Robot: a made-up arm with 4 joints.
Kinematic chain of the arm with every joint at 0, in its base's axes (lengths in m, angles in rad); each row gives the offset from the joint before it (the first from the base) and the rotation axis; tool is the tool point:
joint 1: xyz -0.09 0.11 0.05 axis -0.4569 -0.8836 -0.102
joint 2: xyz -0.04 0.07 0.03 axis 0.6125 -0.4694 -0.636
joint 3: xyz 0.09 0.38 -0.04 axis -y
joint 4: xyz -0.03 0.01 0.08 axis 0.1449 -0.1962 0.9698
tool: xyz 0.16 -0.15 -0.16
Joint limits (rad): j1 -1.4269..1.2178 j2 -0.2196..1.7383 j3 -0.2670..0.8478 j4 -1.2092..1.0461
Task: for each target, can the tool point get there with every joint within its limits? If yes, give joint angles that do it. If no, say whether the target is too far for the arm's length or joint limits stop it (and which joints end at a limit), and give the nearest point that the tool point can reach.
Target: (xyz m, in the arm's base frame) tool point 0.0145 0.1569 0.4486
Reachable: yes | joints 0.5780 1.4229 0.1077 0.3874
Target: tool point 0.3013 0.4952 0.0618
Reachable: yes | joints -0.7590 0.4847 0.0467 0.8292
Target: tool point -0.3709 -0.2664 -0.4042
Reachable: no: joint limits stop it (at a limit: joint 1, joint 2) | nearest point 0.1347 -0.0203 -0.0817 | short by 0.648 m
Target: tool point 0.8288 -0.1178 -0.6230
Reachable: no: too far | nearest point 0.3949 0.0079 -0.1857 | short by 0.629 m
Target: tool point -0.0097 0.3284 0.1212
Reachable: yes | joints 0.4872 1.1439 0.1392 -1.0064
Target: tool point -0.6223 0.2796 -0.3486
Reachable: no: joint limits stop it (at a limit: joint 2, joint 4) | nearest point -0.2002 0.3354 -0.0769 | short by 0.505 m
